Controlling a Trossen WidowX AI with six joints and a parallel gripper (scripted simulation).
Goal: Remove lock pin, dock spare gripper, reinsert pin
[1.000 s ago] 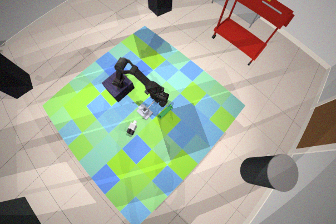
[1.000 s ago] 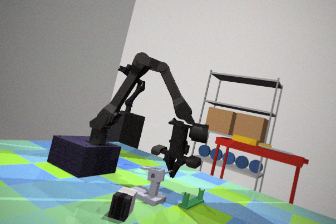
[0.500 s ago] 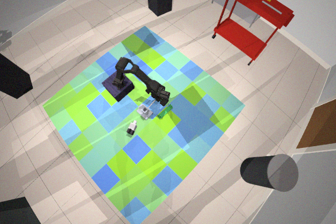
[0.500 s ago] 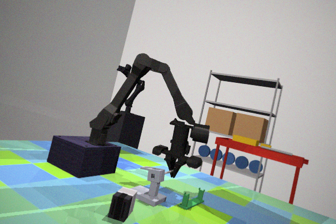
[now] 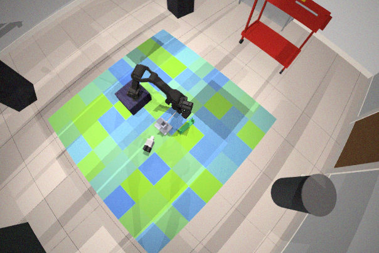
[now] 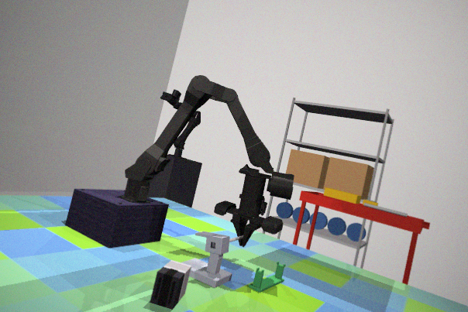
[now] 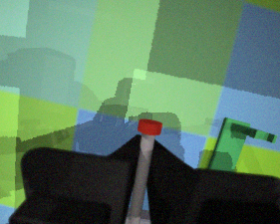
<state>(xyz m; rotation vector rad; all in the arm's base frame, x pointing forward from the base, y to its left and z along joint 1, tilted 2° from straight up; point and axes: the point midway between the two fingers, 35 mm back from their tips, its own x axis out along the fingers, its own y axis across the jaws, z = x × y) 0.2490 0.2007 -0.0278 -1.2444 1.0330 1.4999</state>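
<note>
The green cradle is 110 mm ahead of my gripper tip, 30 mm below it and 20 mm to the right of it. Also, from my gripper tip: spare gripper: 300 mm to the right, 80 mm ahead, 30 mm below; grey mount: 150 mm to the right, 30 mm ahead.
</note>
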